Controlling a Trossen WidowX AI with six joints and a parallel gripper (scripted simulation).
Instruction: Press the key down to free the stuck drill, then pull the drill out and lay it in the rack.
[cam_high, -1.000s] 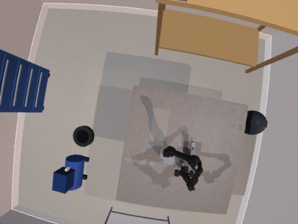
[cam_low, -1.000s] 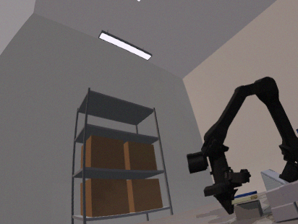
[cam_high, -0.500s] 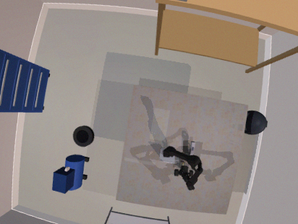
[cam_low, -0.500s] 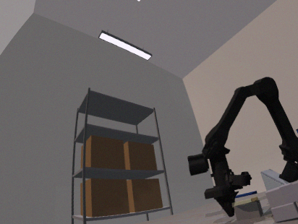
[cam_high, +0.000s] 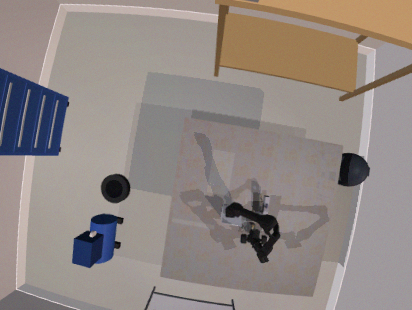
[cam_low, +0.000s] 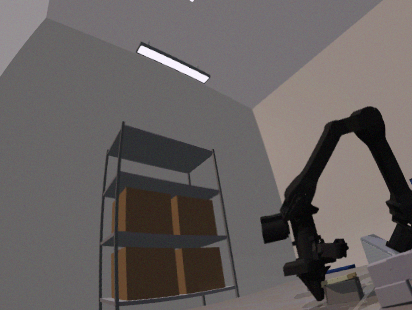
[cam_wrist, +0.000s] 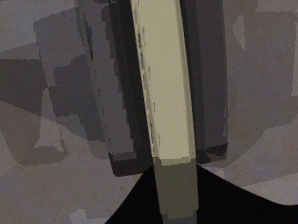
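Right now my gripper tip is 40 mm to the right of the drill and 40 mm below it. From my gripper tip the other things lie so: dark grey block 220 mm to the left, 70 mm ahead, 40 mm above; blue-grey key 250 mm to the left, 70 mm ahead, 40 mm above; rack 50 mm to the left, 10 mm above.
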